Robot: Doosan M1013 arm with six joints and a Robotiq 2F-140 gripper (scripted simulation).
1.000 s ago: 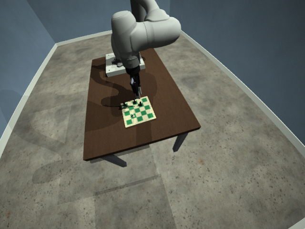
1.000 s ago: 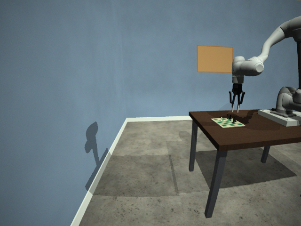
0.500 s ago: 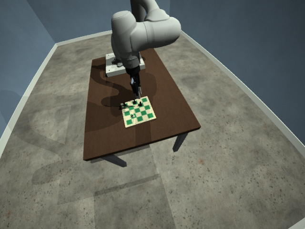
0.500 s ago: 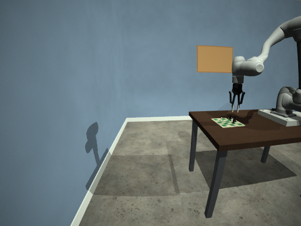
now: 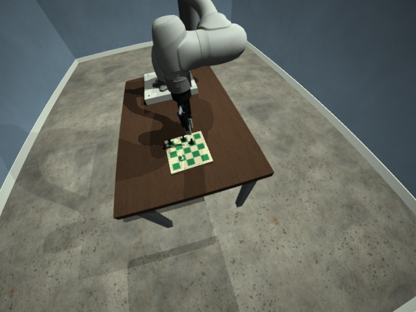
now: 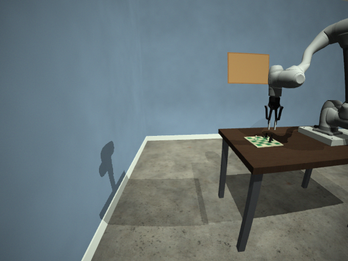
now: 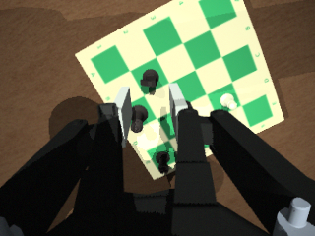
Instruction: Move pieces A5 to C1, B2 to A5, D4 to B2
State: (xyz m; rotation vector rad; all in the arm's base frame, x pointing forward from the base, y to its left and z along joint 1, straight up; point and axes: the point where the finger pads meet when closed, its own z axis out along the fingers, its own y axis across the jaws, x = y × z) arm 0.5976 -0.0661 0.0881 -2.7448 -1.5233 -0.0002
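Right now my hand is 120 mm above the black chess piece. Round my hand: small pale piece: 120 mm below, 90 mm to the right, 70 mm ahead; cream chessboard: 130 mm below, 40 mm to the right, 30 mm ahead.
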